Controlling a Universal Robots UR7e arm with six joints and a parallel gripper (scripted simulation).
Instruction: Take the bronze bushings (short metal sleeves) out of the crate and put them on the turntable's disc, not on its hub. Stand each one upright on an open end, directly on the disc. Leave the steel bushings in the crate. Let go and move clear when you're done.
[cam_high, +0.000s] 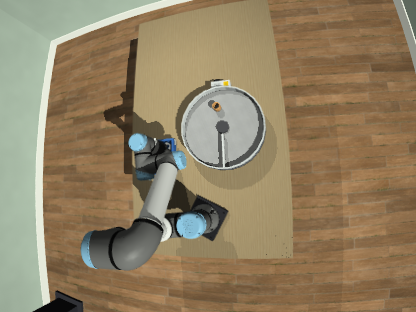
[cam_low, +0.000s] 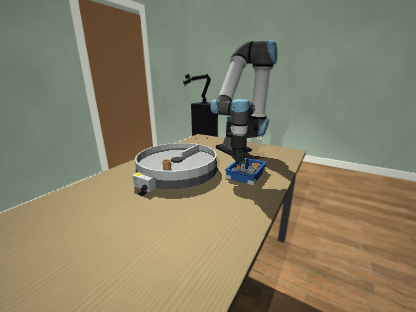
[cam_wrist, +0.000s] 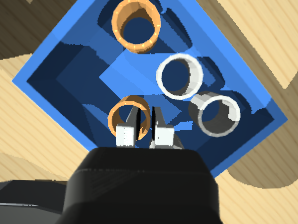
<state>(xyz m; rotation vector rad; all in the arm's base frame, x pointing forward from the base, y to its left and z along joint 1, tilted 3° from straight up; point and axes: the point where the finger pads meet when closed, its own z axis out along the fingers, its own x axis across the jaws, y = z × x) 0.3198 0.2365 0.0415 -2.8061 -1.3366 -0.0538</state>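
Now: hand 2 cm to the right of the blue crate, 2 cm above it and 1 cm past it. From my hand the other things lie so: turntable: 31 cm to the right, 15 cm ahead, 1 cm above.
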